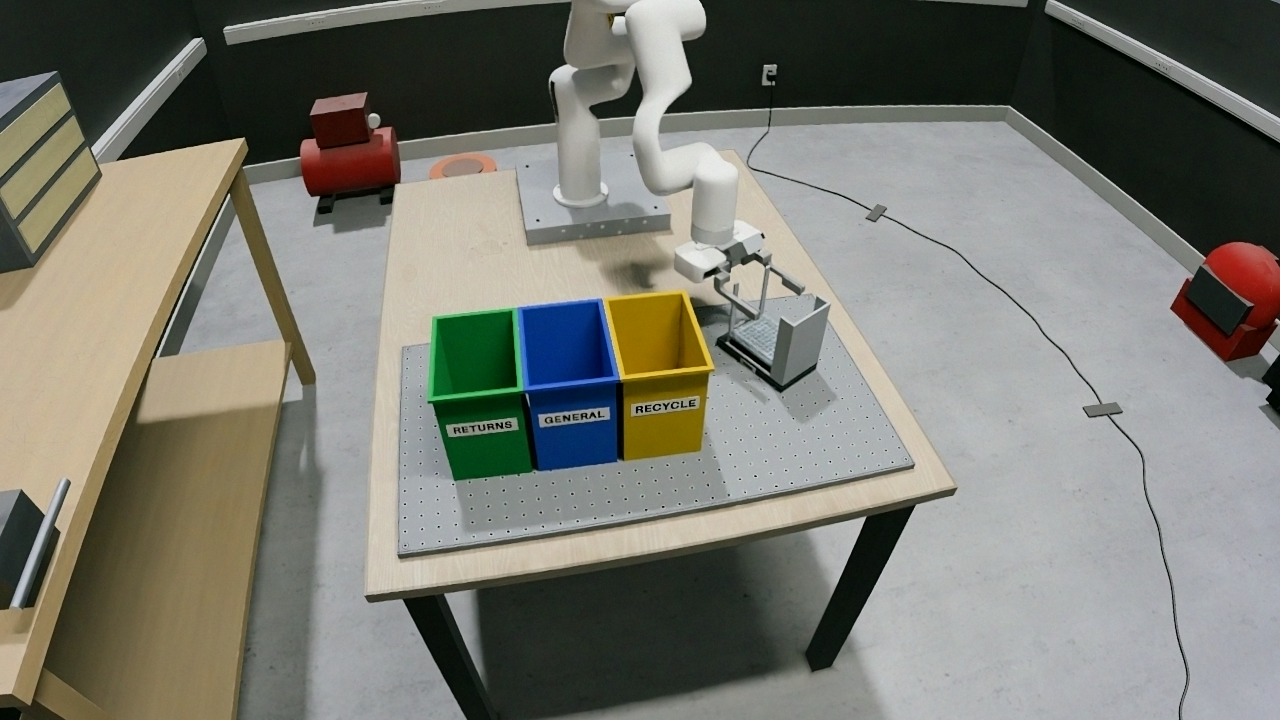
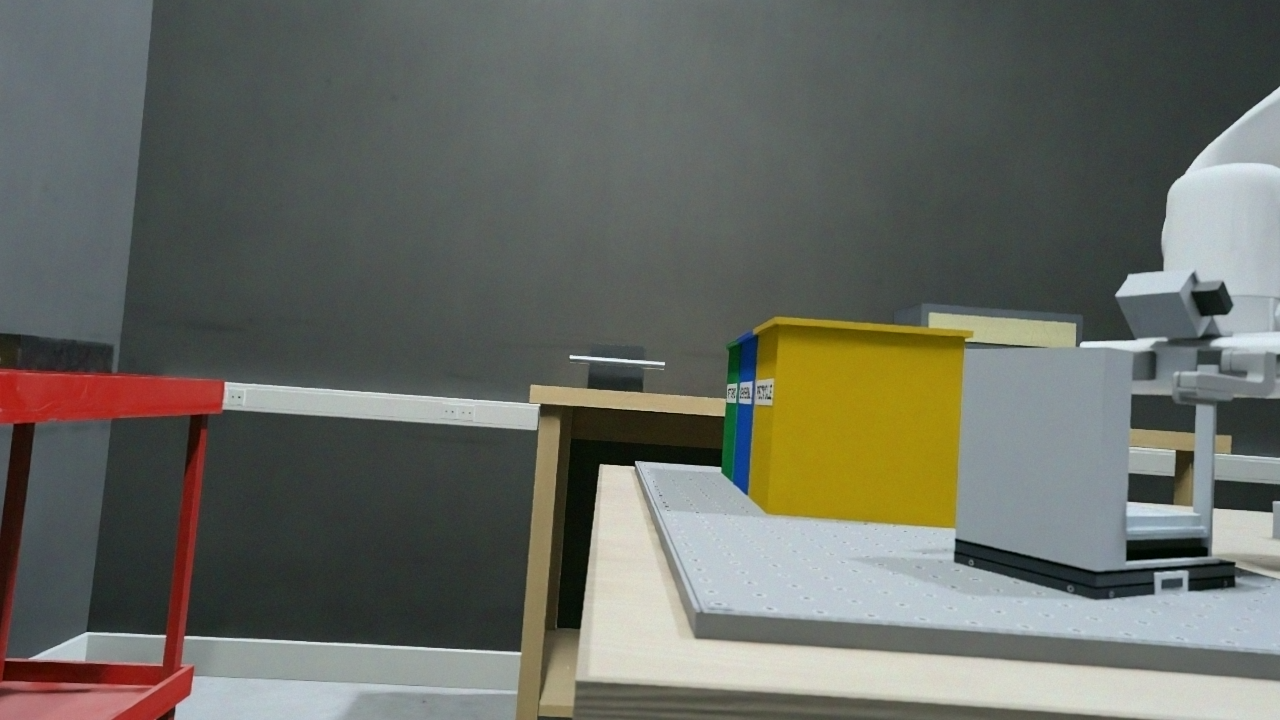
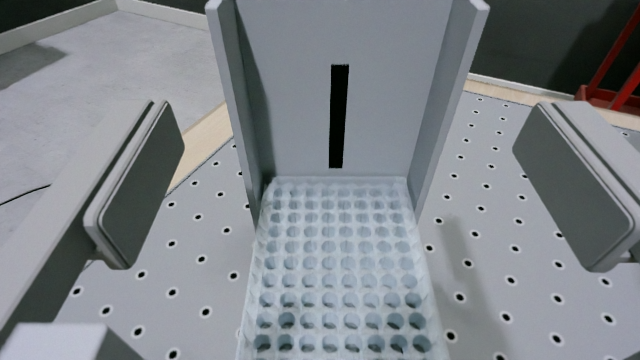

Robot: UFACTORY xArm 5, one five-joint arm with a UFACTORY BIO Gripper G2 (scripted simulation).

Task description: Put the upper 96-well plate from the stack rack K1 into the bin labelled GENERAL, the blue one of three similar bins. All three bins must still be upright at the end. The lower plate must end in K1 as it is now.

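Pictures show: dark plate, clear 96-well plate. Also yellow recycle bin, green returns bin, blue general bin.
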